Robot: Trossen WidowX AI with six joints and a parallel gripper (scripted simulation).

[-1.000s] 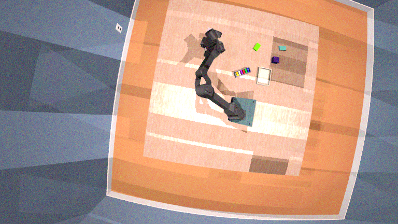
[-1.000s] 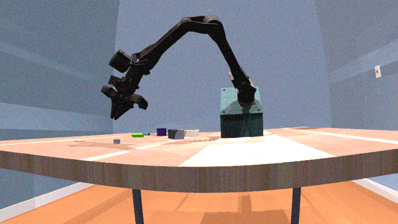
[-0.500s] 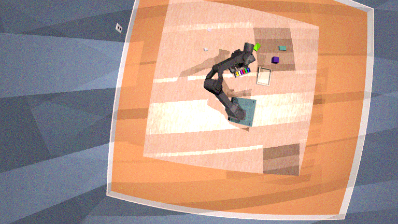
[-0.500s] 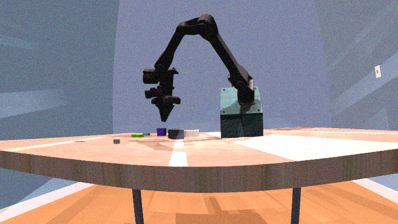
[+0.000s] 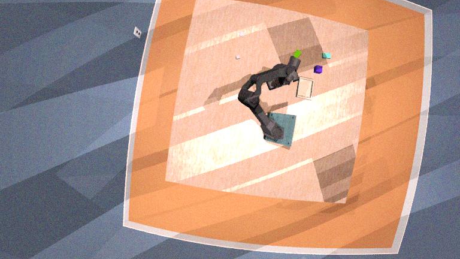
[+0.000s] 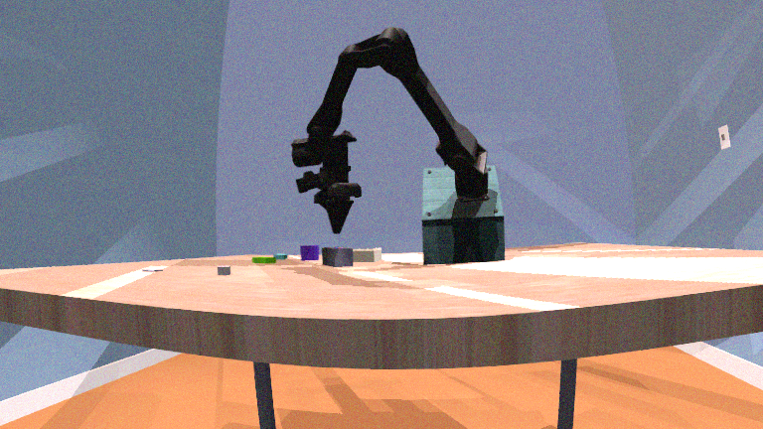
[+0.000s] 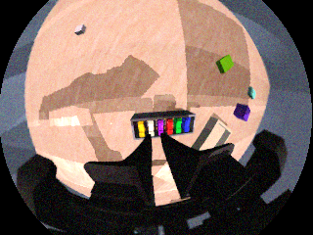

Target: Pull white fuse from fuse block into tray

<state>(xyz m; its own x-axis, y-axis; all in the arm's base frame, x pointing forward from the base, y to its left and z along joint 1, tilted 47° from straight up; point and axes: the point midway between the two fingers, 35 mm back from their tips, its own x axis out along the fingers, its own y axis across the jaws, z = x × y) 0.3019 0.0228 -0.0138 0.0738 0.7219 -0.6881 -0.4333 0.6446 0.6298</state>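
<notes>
Right now the white fuse is 5 cm below my gripper tip and 1 cm behind it. From my gripper tip the other things lie so: tray 20 cm to the right, 7 cm below.
</notes>
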